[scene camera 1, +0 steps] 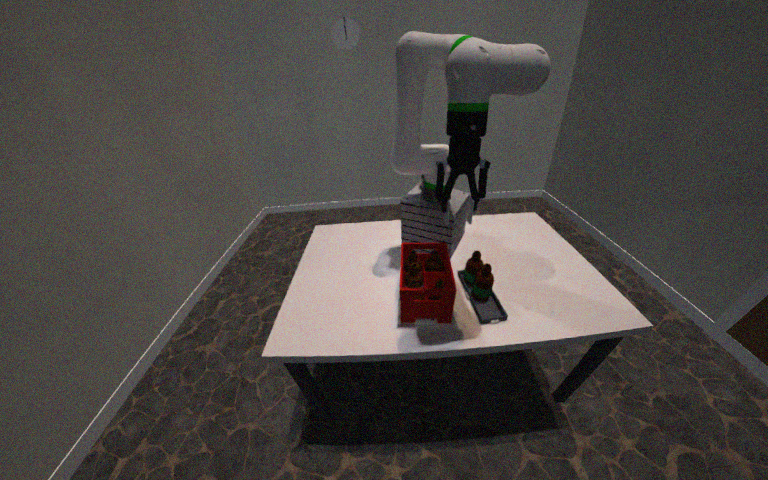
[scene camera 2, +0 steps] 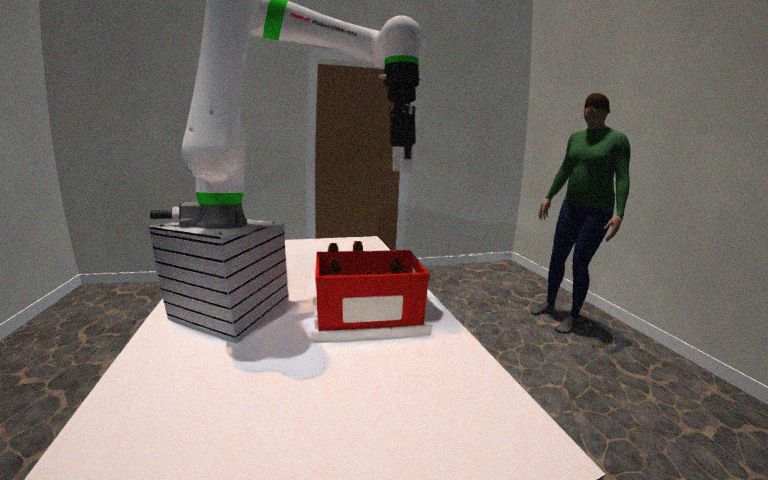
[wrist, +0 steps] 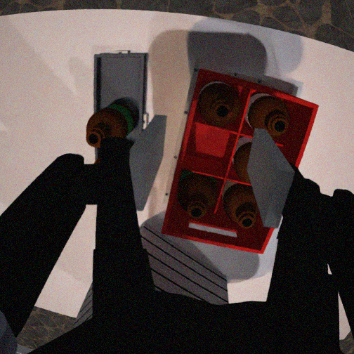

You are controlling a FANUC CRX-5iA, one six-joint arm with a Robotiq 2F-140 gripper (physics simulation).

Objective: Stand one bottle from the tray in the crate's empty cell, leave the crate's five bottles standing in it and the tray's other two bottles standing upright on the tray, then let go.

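Frame: origin at the arm's base, x left, y up, z ahead, level; millimetres.
Where they show: gripper, fingertip midpoint: (scene camera 1: 457, 222) (scene camera 2: 401, 171); arm's base, link origin: (scene camera 1: 435, 196) (scene camera 2: 220, 224).
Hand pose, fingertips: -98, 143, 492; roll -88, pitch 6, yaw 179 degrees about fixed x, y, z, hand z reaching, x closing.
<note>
Each offset is from my fingertips to the top centre of the thing, as dx, dy, dz. "spot": to the spot under its first point. Level surfaces: height alone.
The red crate @[-55, -232, -111] (scene camera 1: 425, 308) (scene camera 2: 328, 308) (wrist: 303, 131) stands on the table. In the wrist view five brown bottles show in it, among them one bottle (wrist: 218, 103) in a corner cell; the middle cell on the tray side is empty. Two brown bottles with green bands, one @[+172, -247, -150] (scene camera 1: 474, 264) behind the other @[+174, -247, -65] (scene camera 1: 484, 278), stand upright on the grey tray @[spot: +182, -402, +24] (scene camera 1: 492, 310) (wrist: 120, 75). One of them (wrist: 111, 122) shows in the wrist view; the other is mostly hidden by a finger. A third tray bottle does not show. My gripper (scene camera 1: 459, 204) (scene camera 2: 403, 155) (wrist: 207, 142) is open and empty, high above the table.
The striped robot pedestal (scene camera 1: 424, 220) (scene camera 2: 195, 277) (wrist: 185, 265) stands behind the crate. A pale slab @[spot: -155, -386, -140] (scene camera 2: 370, 333) lies along the crate's base. A person (scene camera 2: 591, 169) stands on the floor beyond the table @[dy -407] (scene camera 1: 339, 305) (scene camera 2: 317, 413).
</note>
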